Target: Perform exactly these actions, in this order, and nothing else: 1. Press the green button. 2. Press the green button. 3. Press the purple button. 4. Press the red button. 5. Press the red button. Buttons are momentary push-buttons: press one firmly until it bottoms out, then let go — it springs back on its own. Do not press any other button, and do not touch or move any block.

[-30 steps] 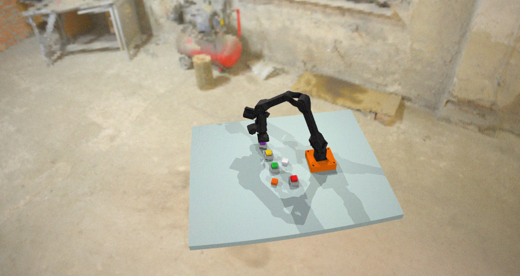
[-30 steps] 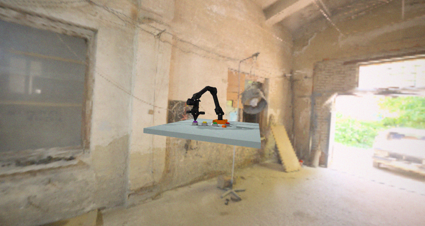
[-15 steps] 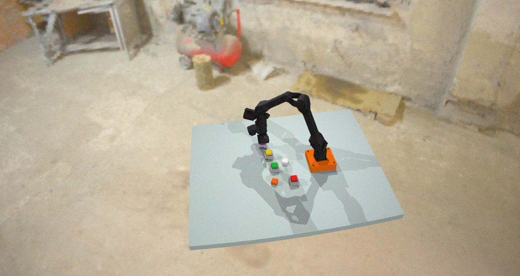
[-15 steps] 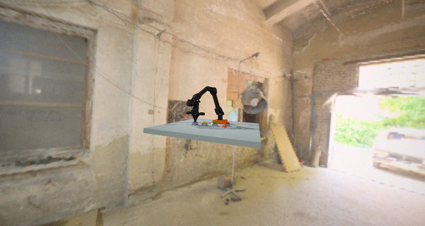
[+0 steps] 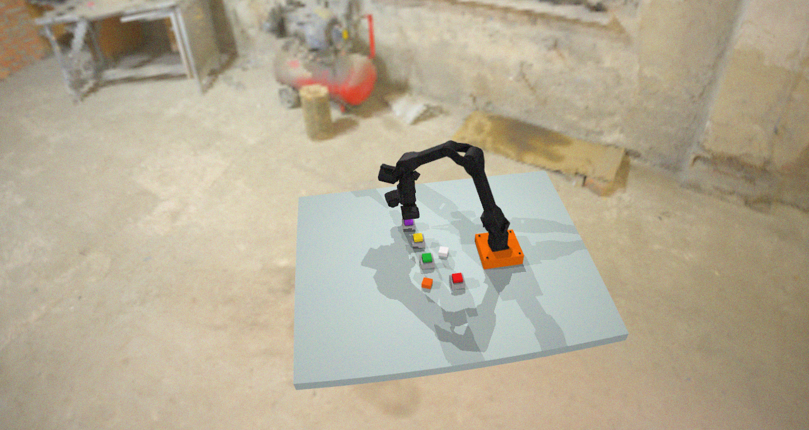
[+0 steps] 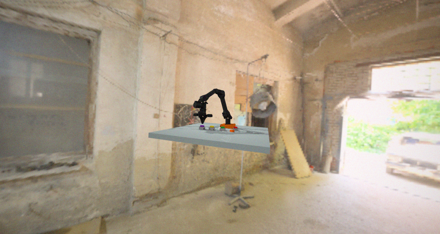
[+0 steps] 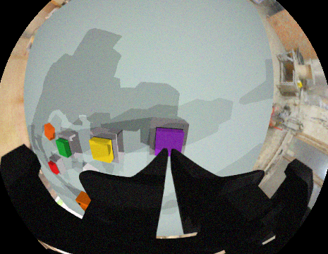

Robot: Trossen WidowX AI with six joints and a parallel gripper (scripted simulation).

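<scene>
The purple button lies 2 cm below my gripper tip. Round my gripper tip: green button 3 cm behind, 20 cm to the left, 2 cm below; then yellow button 2 cm behind, 10 cm to the left, 2 cm below; then white block 10 cm behind, 17 cm to the left, 4 cm below.
</scene>
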